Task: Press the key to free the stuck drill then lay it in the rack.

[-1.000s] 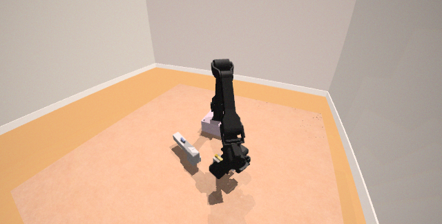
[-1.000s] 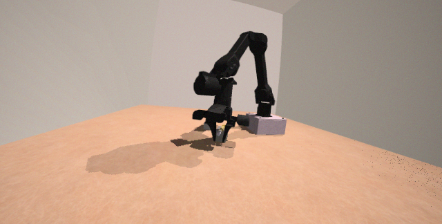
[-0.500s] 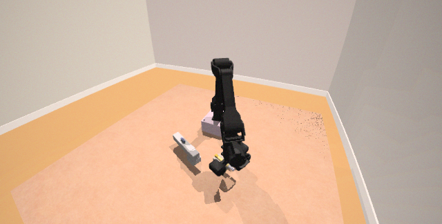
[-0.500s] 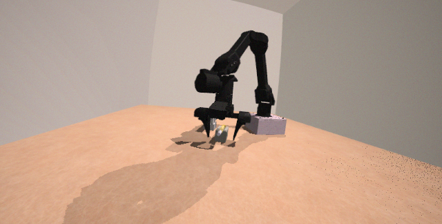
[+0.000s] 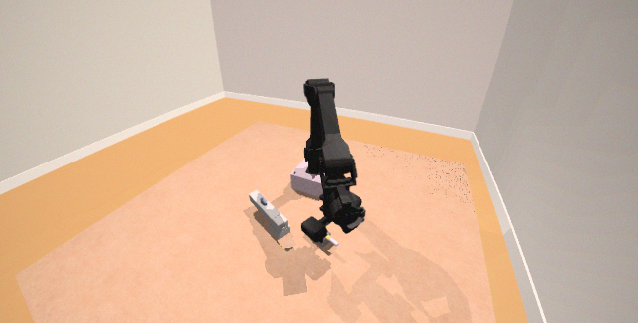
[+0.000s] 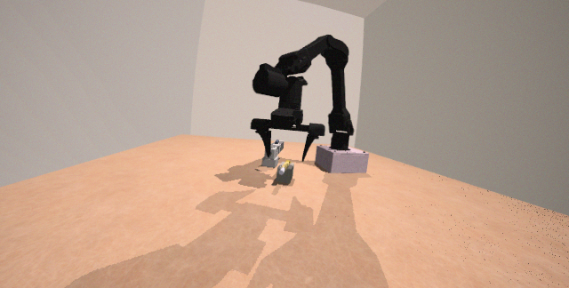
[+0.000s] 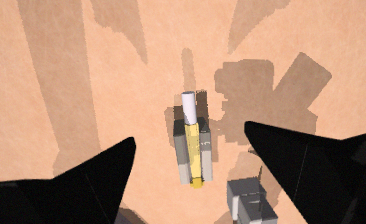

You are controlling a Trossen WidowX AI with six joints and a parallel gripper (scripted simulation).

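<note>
Right now the drill is 3 cm to the right of my gripper tip, 3 cm below it and 2 cm behind it. Round my gripper tip: grey rack 5 cm to the right, 5 cm below, 2 cm behind; then blue key 25 cm to the right, 6 cm behind, 2 cm below.
</note>
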